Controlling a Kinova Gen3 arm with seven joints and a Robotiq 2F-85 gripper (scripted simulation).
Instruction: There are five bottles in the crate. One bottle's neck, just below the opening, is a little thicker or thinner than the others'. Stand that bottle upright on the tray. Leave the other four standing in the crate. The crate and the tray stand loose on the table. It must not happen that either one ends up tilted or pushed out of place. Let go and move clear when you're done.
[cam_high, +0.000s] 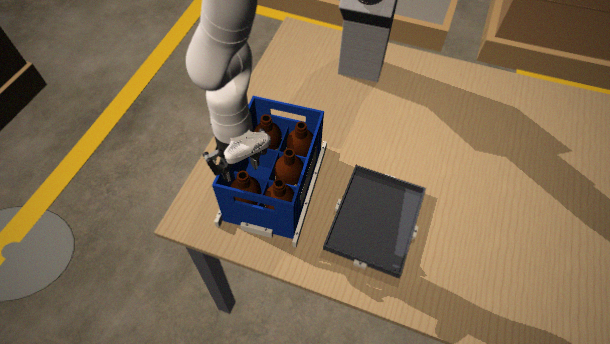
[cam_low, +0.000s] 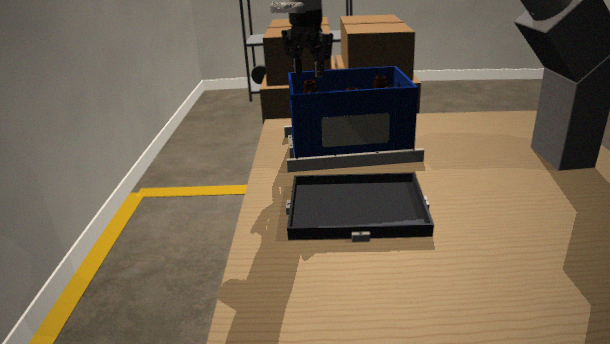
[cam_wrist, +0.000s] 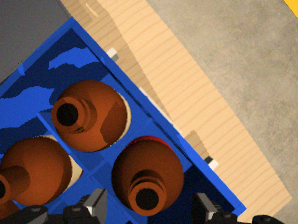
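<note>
Right now my hand is 110 mm above the blue crate, 100 mm past it and 10 mm to the right of it. Also, from my hand: dark grey tray (290 mm to the left, 180 mm below, 150 mm behind).
</note>
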